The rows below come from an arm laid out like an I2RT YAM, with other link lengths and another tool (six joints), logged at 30 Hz.
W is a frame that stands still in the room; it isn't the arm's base.
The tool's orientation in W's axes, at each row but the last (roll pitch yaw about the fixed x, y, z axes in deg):
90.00 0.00 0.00
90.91 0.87 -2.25
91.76 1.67 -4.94
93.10 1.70 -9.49
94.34 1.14 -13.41
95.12 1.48 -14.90
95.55 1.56 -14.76
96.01 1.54 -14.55
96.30 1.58 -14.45
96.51 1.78 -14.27
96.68 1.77 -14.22
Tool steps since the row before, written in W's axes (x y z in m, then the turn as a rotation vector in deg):
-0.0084 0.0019 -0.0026 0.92 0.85 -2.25
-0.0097 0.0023 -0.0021 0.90 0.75 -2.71
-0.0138 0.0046 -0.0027 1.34 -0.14 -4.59
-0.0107 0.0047 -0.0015 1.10 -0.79 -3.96
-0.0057 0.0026 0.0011 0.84 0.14 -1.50
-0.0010 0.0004 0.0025 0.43 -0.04 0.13
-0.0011 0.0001 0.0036 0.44 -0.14 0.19
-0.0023 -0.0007 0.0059 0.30 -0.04 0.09
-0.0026 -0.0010 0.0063 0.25 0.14 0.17
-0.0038 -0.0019 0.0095 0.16 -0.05 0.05
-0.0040 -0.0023 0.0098 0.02 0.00 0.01
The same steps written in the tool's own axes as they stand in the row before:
-0.0084 -0.0026 -0.0019 0.92 -2.25 -0.85
-0.0097 -0.0023 -0.0019 0.91 -2.71 -0.74
-0.0141 -0.0032 -0.0033 1.48 -4.55 0.16
-0.0113 -0.0020 -0.0028 1.33 -3.88 0.81
-0.0062 0.0009 -0.0013 0.81 -1.50 -0.22
-0.0011 0.0025 -0.0003 0.42 0.13 -0.08
-0.0012 0.0036 -0.0002 0.46 0.20 0.00
-0.0022 0.0059 0.0006 0.30 0.09 -0.05
-0.0024 0.0064 0.0009 0.20 0.15 -0.22
-0.0035 0.0096 0.0017 0.17 0.06 0.00
-0.0036 0.0100 0.0021 0.02 0.01 -0.01

